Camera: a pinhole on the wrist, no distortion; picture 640 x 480 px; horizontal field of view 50.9 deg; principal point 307.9 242.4 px. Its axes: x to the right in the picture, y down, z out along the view. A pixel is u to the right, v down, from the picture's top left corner.
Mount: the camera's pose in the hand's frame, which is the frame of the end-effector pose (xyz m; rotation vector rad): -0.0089 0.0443 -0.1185 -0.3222 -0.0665 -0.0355
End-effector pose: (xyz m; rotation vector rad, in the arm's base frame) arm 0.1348 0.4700 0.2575 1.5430 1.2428 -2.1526
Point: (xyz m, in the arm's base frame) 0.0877 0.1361 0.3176
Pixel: 161 190
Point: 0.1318 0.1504 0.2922
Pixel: 155 260
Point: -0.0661 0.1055 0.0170
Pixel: 603 275
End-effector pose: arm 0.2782 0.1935 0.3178 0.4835 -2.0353 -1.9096
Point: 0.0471 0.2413 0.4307
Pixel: outside the picture
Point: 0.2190 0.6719 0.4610
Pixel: 176 169
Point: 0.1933 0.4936 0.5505
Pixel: 270 339
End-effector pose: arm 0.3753 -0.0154 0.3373 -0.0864 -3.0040 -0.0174
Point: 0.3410 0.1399 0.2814
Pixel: 487 400
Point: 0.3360 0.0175 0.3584
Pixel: outside the picture
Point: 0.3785 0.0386 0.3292
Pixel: 398 76
